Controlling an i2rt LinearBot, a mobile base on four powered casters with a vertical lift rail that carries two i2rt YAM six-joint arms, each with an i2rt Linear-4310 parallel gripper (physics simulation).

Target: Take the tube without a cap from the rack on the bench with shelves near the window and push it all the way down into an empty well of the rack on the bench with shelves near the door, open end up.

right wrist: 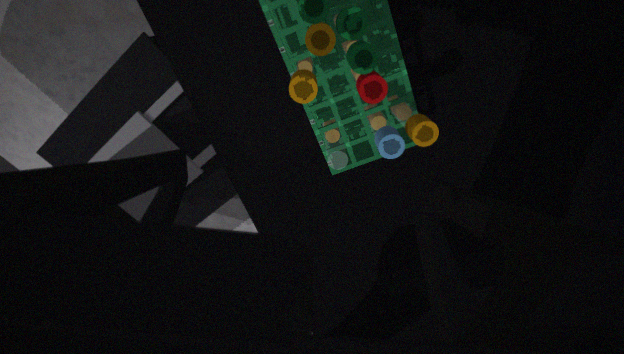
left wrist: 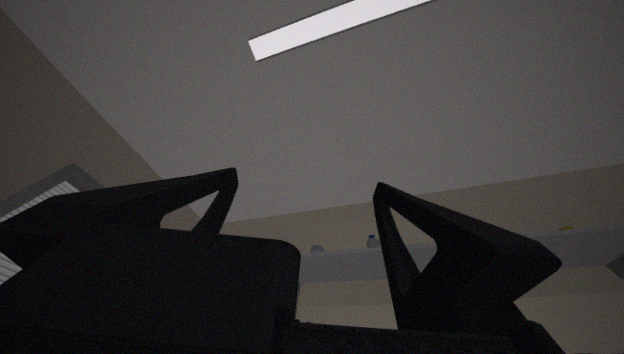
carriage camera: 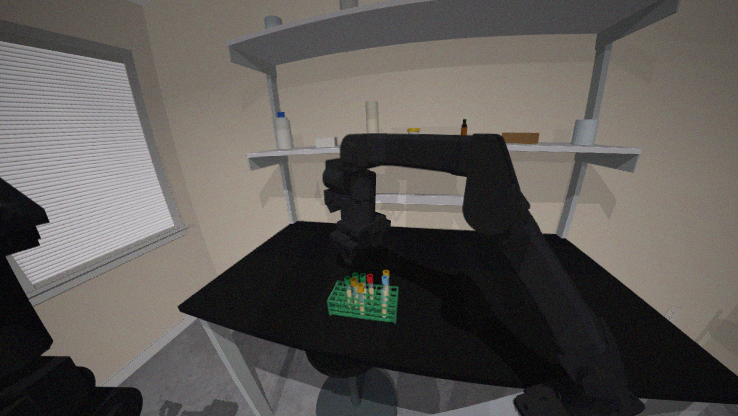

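Note:
A green rack (carriage camera: pixel 338 312) (right wrist: pixel 387 55) stands on the black bench (carriage camera: pixel 268 289) beside the window, holding several capped tubes with yellow, green, red and blue caps. A clear tube without a cap (carriage camera: pixel 383 312) (right wrist: pixel 338 160) stands upright in the rack's corner well, near the blue-capped tube (carriage camera: pixel 385 281) (right wrist: pixel 391 145). My right gripper (carriage camera: pixel 361 249) points down above and behind the rack. It is open and empty; its fingers are very dark in the right wrist view. My left gripper (left wrist: pixel 306 183) is open and empty, pointing up toward the ceiling, away from the rack. The rack near the door does not show.
Above the bench, a middle shelf (carriage camera: pixel 558 148) holds a white bottle (carriage camera: pixel 283 134), a tall cream cylinder (carriage camera: pixel 372 117), a brown box (carriage camera: pixel 520 137) and a grey container (carriage camera: pixel 585 132). A higher shelf (carriage camera: pixel 439 33) overhangs. A round stool (carriage camera: pixel 338 363) stands under the front edge. The window (carriage camera: pixel 82 165) is at the left.

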